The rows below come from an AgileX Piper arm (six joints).
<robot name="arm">
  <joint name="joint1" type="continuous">
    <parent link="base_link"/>
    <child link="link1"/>
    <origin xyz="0 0 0.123" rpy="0 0 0"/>
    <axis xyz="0 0 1"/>
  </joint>
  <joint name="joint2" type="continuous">
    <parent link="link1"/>
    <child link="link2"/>
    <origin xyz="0 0 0" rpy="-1.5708 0 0"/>
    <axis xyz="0 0 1"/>
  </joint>
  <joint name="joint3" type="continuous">
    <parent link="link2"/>
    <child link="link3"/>
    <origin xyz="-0.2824 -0.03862 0" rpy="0 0 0"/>
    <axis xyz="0 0 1"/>
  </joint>
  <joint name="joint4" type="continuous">
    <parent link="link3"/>
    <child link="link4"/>
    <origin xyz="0.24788 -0.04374 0" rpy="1.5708 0 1.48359"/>
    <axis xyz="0 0 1"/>
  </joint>
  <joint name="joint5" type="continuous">
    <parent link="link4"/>
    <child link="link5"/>
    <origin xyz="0 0 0" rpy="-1.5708 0 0"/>
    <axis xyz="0 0 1"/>
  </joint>
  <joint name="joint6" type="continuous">
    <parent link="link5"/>
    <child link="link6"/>
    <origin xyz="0 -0.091 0" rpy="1.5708 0 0"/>
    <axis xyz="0 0 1"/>
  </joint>
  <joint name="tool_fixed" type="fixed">
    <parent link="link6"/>
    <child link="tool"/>
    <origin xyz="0 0 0" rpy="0 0 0"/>
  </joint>
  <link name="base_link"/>
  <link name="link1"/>
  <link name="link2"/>
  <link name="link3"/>
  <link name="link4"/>
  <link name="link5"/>
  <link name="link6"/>
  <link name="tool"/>
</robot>
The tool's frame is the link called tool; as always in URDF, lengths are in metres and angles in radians. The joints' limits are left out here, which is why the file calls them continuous.
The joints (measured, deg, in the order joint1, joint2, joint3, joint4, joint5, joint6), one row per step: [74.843, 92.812, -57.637, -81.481, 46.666, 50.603]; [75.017, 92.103, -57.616, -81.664, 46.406, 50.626]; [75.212, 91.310, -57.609, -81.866, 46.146, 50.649]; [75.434, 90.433, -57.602, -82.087, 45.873, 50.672]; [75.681, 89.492, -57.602, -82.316, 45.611, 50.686]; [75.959, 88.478, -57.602, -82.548, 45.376, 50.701]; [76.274, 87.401, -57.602, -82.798, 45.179, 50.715]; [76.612, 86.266, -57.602, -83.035, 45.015, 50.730]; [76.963, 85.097, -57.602, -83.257, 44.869, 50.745]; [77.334, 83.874, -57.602, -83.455, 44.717, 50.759]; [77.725, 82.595, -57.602, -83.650, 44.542, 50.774]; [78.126, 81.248, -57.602, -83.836, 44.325, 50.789]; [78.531, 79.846, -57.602, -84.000, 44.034, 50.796]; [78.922, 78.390, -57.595, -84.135, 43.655, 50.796]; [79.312, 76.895, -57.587, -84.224, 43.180, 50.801]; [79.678, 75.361, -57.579, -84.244, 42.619, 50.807]
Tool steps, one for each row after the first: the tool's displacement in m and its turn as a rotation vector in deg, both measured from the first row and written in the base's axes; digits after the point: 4 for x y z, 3 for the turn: [-0.0015, -0.0008, 0.0040, 0.712, -0.211, 0.478]; [-0.0032, -0.0017, 0.0086, 1.514, -0.464, 0.987]; [-0.0050, -0.0028, 0.0137, 2.394, -0.750, 1.542]; [-0.0071, -0.0042, 0.0191, 3.330, -1.071, 2.120]; [-0.0093, -0.0057, 0.0249, 4.329, -1.423, 2.704]; [-0.0117, -0.0075, 0.0311, 5.374, -1.822, 3.300]; [-0.0143, -0.0096, 0.0376, 6.472, -2.236, 3.879]; [-0.0170, -0.0120, 0.0441, 7.603, -2.651, 4.447]; [-0.0198, -0.0147, 0.0509, 8.794, -3.052, 5.025]; [-0.0228, -0.0176, 0.0579, 10.047, -3.452, 5.640]; [-0.0258, -0.0208, 0.0651, 11.379, -3.841, 6.295]; [-0.0290, -0.0244, 0.0725, 12.779, -4.197, 7.012]; [-0.0323, -0.0283, 0.0799, 14.244, -4.512, 7.784]; [-0.0356, -0.0324, 0.0874, 15.779, -4.759, 8.623]; [-0.0389, -0.0369, 0.0948, 17.384, -4.931, 9.493]
